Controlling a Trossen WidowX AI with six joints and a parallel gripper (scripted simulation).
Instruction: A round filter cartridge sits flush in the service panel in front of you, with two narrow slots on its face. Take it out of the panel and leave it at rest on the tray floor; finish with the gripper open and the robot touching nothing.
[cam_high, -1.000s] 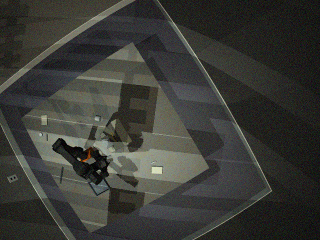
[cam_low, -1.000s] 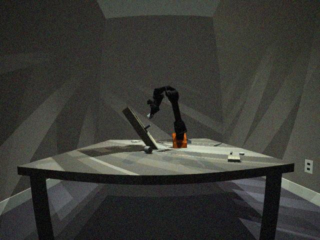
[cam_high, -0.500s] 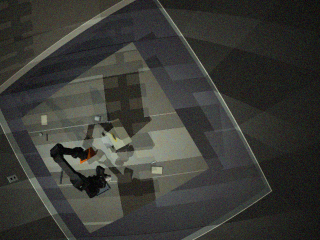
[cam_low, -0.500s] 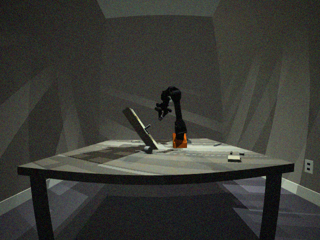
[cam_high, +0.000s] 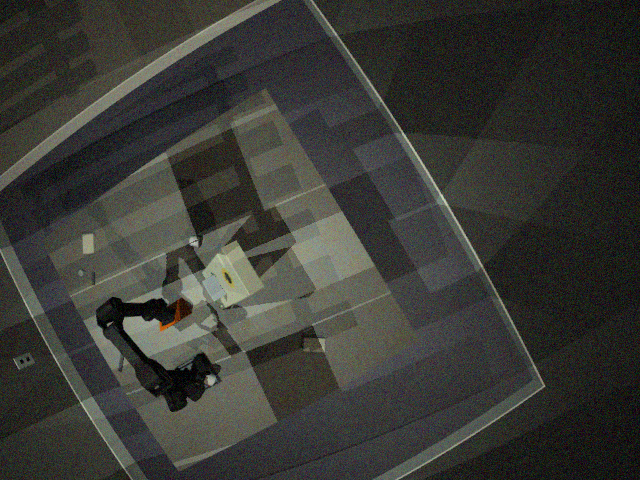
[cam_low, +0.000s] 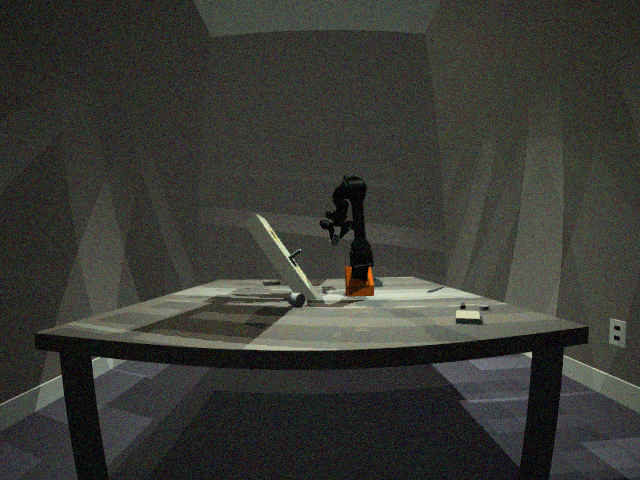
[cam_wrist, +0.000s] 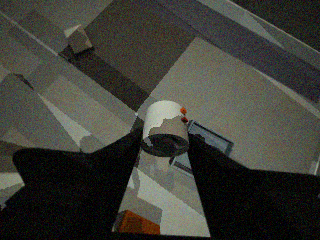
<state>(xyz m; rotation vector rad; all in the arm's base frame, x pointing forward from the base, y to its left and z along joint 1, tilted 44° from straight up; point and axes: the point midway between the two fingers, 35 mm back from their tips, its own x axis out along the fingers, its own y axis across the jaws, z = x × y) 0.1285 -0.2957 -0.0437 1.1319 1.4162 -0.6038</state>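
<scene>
Now: gripper tip 15 cm past the tray, 3 cm to the left of it and 24 cm above it. The rest, counted from my gripper tip: service panel 21 cm ahead, 29 cm to the left, 7 cm below; then round filter cartridge right at my gripper tip.
</scene>
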